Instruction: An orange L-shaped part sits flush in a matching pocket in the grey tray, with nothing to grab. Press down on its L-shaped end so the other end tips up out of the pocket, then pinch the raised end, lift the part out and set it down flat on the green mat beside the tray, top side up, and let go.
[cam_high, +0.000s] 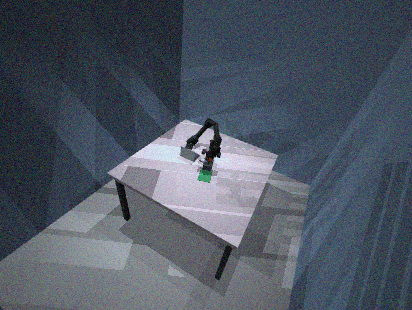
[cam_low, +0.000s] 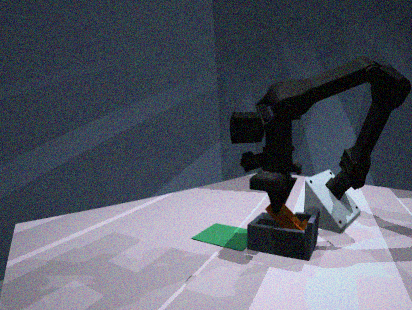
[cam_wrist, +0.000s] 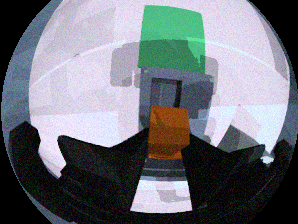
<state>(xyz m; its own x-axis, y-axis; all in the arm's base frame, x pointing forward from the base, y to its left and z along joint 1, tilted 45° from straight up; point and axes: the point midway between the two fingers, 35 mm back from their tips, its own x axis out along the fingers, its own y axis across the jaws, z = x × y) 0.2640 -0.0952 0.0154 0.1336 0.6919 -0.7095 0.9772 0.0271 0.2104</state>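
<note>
Now: gripper tip 140 mm to the left of the green mat, 110 mm above it and 10 mm short of it. The rest, counted from my gripper tip: orange L-shaped part 30 mm to the left, 30 mm below, 20 mm behind.
</note>
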